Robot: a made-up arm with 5 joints.
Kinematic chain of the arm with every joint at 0, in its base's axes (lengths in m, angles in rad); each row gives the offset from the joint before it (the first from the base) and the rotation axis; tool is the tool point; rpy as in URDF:
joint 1: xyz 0 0 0.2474 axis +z
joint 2: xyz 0 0 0 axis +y
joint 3: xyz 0.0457 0 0.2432 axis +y
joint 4: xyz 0.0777 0 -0.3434 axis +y
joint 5: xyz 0.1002 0 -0.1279 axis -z
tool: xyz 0 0 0 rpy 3.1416 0 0
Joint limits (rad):
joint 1: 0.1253..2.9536
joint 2: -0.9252..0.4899
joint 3: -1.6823..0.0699
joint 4: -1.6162..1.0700
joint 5: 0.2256..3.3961
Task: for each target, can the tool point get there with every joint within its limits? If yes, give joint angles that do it. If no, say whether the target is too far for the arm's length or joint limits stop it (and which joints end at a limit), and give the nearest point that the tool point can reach.
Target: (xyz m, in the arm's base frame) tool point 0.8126 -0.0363 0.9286
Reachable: no: too far | nearest point 0.5170 0.0651 0.6901 | short by 0.393 m
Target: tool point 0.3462 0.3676 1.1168
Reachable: no: too far | nearest point 0.2354 0.2500 0.8387 | short by 0.322 m
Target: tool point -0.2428 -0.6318 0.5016
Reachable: no: joint limits stop it (at a limit: joint 2, joint 3, joint 4) | nearest point -0.0785 -0.2042 0.7369 | short by 0.515 m
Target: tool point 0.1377 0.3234 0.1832
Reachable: yes | joints 1.1683 -0.4480 -0.2854 0.4906 2.1284
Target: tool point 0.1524 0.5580 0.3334
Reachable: yes | joints 1.3042 0.1980 -1.1395 0.0607 1.2052
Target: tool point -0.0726 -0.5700 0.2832
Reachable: no: joint limits stop it (at a limit: joint 2, joint 3, joint 4) | nearest point -0.0120 -0.0946 0.0158 | short by 0.549 m
